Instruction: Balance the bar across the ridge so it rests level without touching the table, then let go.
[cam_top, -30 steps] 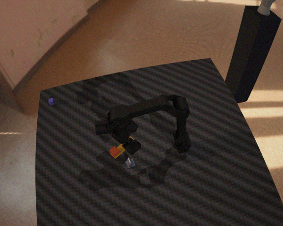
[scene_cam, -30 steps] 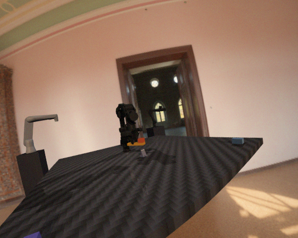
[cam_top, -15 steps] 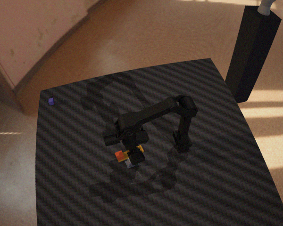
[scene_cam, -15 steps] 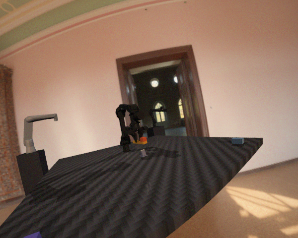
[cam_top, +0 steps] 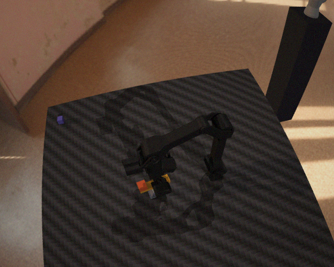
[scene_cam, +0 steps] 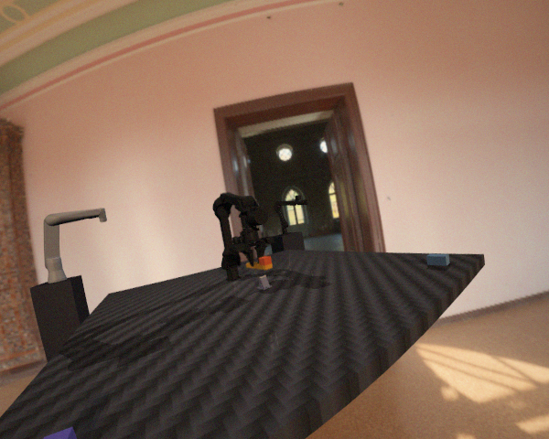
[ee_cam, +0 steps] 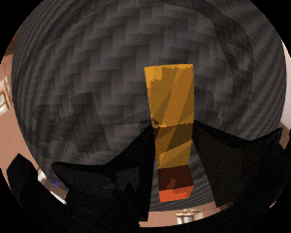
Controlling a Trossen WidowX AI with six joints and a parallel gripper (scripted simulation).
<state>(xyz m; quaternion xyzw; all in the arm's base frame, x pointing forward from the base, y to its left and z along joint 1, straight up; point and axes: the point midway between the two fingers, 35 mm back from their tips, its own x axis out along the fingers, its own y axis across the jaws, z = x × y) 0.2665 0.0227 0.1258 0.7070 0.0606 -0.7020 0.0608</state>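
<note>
The ridge is 50 mm below my gripper tip, 20 mm ahead of it and 10 mm to the left of it. The rest, counted from my gripper tip: small purple cube: 520 mm to the right, 470 mm ahead, 70 mm below; then bar: 40 mm ahead, 10 mm to the left, 10 mm above; then blue-grey block: 480 mm to the left, 470 mm ahead, 70 mm below.
</note>
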